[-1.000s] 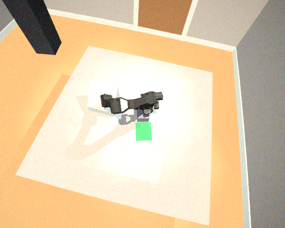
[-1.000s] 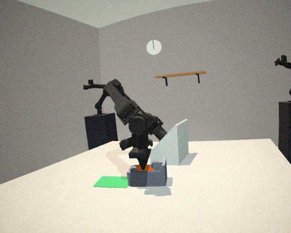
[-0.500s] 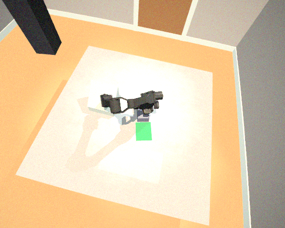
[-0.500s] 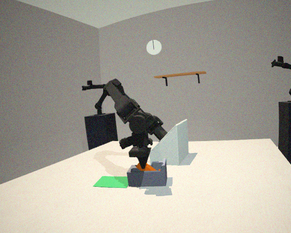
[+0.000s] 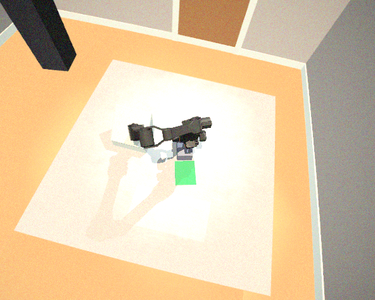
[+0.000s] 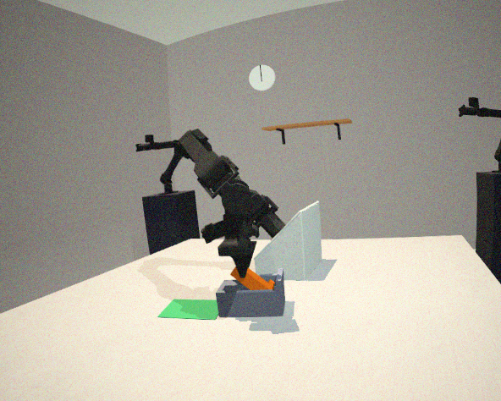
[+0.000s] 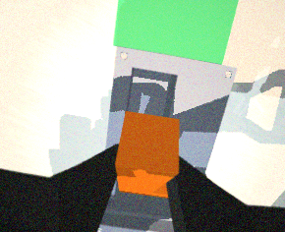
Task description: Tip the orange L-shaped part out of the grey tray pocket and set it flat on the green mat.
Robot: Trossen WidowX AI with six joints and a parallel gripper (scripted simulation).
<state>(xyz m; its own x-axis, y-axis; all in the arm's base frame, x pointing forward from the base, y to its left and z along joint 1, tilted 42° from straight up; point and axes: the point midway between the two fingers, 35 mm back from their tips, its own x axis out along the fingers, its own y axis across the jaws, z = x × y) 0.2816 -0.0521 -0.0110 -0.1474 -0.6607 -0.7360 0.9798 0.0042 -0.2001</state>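
My gripper tip is 140 mm to the left of the green mat and 110 mm above it. Also, from my gripper tip: orange L-shaped part 20 mm behind, 30 mm to the left, 30 mm below.
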